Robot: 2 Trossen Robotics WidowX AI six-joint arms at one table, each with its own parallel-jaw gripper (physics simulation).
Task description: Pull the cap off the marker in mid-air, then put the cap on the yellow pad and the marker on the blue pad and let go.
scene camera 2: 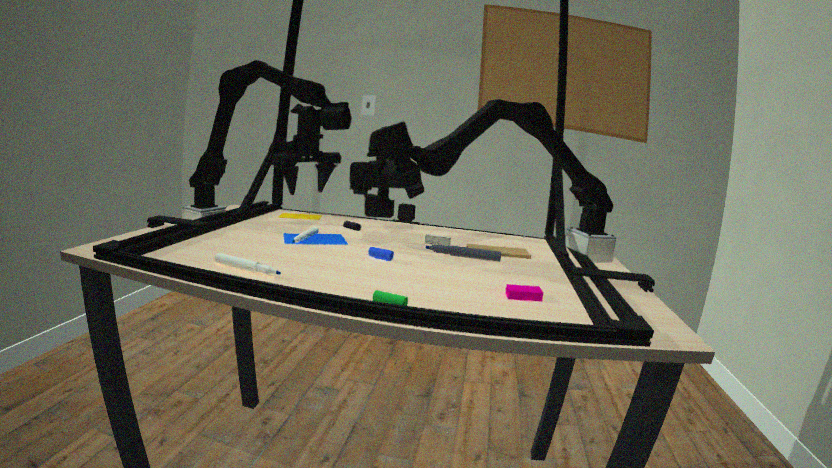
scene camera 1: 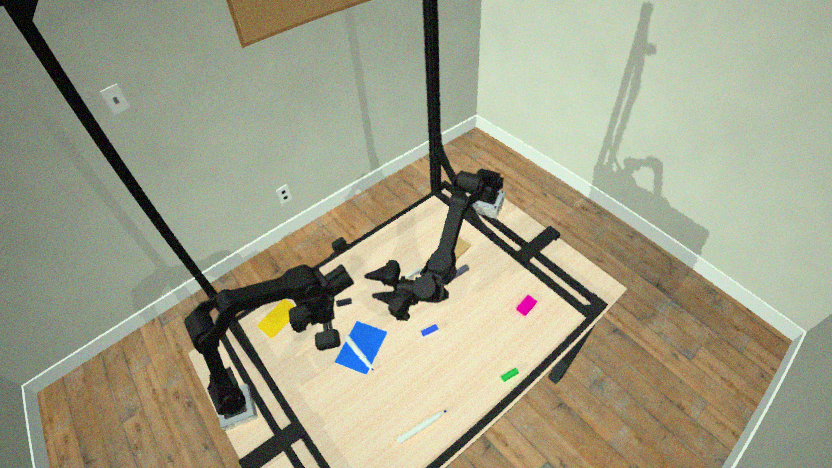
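Pixels of known places: left gripper, between the fingertips: [scene camera 1: 368, 285]; right gripper, between the fingertips: [scene camera 2: 306, 193] [scene camera 1: 332, 329]; left arm's base, origin of its link: [scene camera 2: 591, 232] [scene camera 1: 488, 196]; right arm's base, origin of its link: [scene camera 2: 204, 206] [scene camera 1: 233, 404].
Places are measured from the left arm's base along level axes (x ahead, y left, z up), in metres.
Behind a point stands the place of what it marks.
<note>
A white marker with a small blue tip [scene camera 1: 358, 352] @(x 0.695, y -0.144, z -0.050 m) [scene camera 2: 306, 235] @(x 0.690, y -0.131, z -0.055 m) lies across the blue pad [scene camera 1: 372, 335] @(x 0.623, y -0.139, z -0.066 m) [scene camera 2: 331, 239] @(x 0.628, y -0.148, z -0.066 m). The yellow pad [scene camera 1: 276, 318] @(x 0.705, y -0.450, z -0.066 m) [scene camera 2: 299, 215] @(x 0.703, y -0.457, z -0.066 m) lies farther back, partly covered by the right arm in scene camera 1; no cap shows on its visible part. A short black cap [scene camera 1: 343, 302] @(x 0.568, y -0.273, z -0.050 m) [scene camera 2: 352, 225] @(x 0.564, y -0.262, z -0.054 m) and a short blue cap [scene camera 1: 429, 330] @(x 0.546, y 0.015, z -0.047 m) [scene camera 2: 381, 253] @(x 0.543, y 0.023, z -0.053 m) lie loose on the table. My right gripper [scene camera 1: 314, 328] [scene camera 2: 308, 189] @(x 0.691, y -0.215, z 0.032 m) is open and empty, pointing down above the table. My left gripper [scene camera 1: 371, 286] @(x 0.550, y -0.169, z 0.086 m) [scene camera 2: 393, 212] is open and empty, raised above the table.
Another white marker [scene camera 1: 421, 426] @(x 0.812, y 0.114, z -0.048 m) [scene camera 2: 247, 263] @(x 0.806, y 0.124, z -0.051 m) lies near the front edge. A green cylinder [scene camera 1: 509, 374] @(x 0.584, y 0.276, z -0.046 m) [scene camera 2: 390, 298] @(x 0.582, y 0.285, z -0.050 m) and a magenta block [scene camera 1: 526, 305] @(x 0.349, y 0.253, z -0.052 m) [scene camera 2: 524, 292] @(x 0.352, y 0.268, z -0.053 m) lie to its right. A dark grey marker [scene camera 2: 468, 252] @(x 0.348, y 0.005, z -0.053 m), a grey block [scene camera 2: 437, 239] @(x 0.380, y -0.115, z -0.053 m) and a tan slab [scene camera 2: 512, 251] @(x 0.219, y -0.030, z -0.059 m) lie farther back.
</note>
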